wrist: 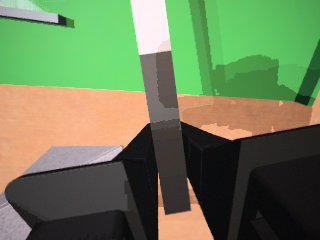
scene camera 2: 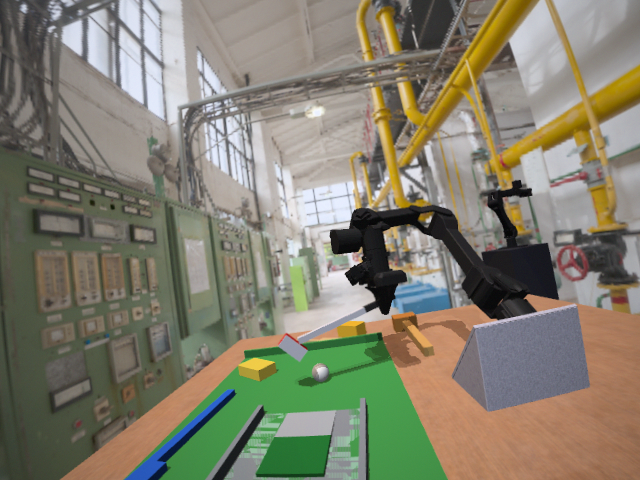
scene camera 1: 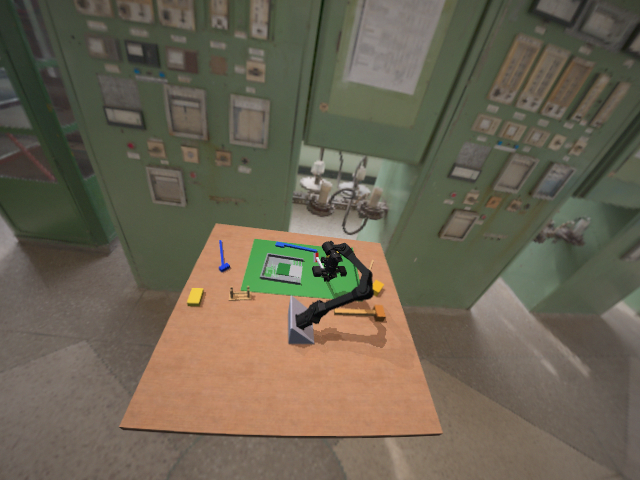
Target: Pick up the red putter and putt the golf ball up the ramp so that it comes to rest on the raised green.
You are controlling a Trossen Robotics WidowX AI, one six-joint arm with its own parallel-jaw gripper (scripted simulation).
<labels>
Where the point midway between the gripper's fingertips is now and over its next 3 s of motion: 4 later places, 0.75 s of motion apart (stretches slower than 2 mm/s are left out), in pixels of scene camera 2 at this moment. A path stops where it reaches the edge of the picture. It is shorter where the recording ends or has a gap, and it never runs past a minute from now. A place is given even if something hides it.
My gripper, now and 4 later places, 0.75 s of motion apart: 385, 314; 395, 314; 397, 330; 399, 333; 397, 332
</labels>
